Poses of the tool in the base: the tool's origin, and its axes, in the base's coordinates. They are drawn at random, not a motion.
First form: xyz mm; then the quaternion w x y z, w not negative.
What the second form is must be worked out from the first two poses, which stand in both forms.
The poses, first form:
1: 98, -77, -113, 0.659, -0.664, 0.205, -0.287
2: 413, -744, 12, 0.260, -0.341, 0.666, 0.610
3: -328, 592, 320, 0.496, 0.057, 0.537, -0.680
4: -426, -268, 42, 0.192, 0.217, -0.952, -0.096
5: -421, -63, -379, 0.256, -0.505, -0.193, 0.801
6: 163, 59, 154, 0.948, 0.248, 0.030, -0.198
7: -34, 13, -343, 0.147, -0.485, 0.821, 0.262
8: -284, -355, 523, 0.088, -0.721, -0.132, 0.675
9: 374, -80, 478, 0.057, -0.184, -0.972, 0.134
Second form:
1: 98, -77, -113, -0.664, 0.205, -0.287, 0.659
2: 413, -744, 12, -0.341, 0.666, 0.610, 0.260
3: -328, 592, 320, 0.057, 0.537, -0.680, 0.496
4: -426, -268, 42, 0.217, -0.952, -0.096, 0.192
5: -421, -63, -379, -0.505, -0.193, 0.801, 0.256
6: 163, 59, 154, 0.248, 0.030, -0.198, 0.948
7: -34, 13, -343, -0.485, 0.821, 0.262, 0.147
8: -284, -355, 523, -0.721, -0.132, 0.675, 0.088
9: 374, -80, 478, -0.184, -0.972, 0.134, 0.057
